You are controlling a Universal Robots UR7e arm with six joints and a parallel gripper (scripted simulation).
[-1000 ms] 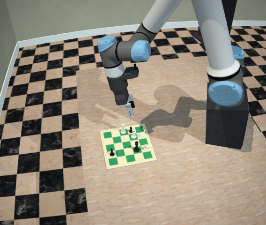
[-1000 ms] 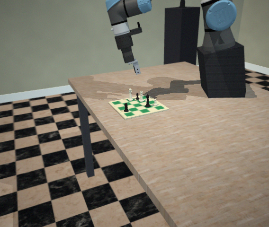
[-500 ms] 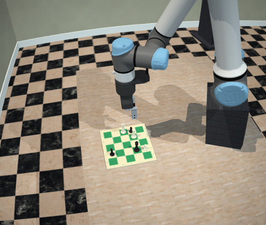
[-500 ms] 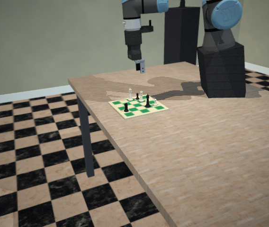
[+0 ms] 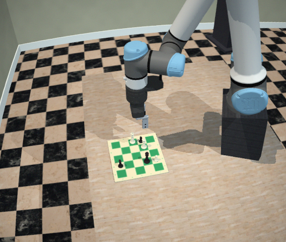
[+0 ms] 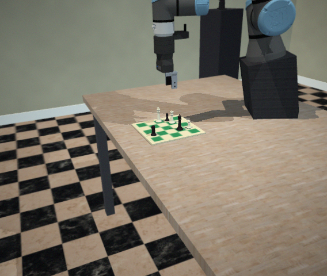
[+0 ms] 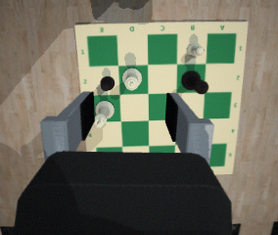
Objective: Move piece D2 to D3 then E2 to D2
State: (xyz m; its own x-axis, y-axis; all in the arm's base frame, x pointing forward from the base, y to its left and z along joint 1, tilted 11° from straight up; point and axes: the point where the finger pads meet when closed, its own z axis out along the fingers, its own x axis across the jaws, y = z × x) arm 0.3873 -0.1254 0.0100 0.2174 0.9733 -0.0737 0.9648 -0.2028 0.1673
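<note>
Now: the black pawn 150 mm below my hand and 30 mm to the right of it. From my hand the other things lie so: tall white piece (140 mm below, 50 mm to the right, 40 mm ahead); then green-and-cream board (170 mm below, 50 mm ahead, 30 mm to the left); then small white piece (150 mm below, 90 mm to the left, 20 mm behind).
</note>
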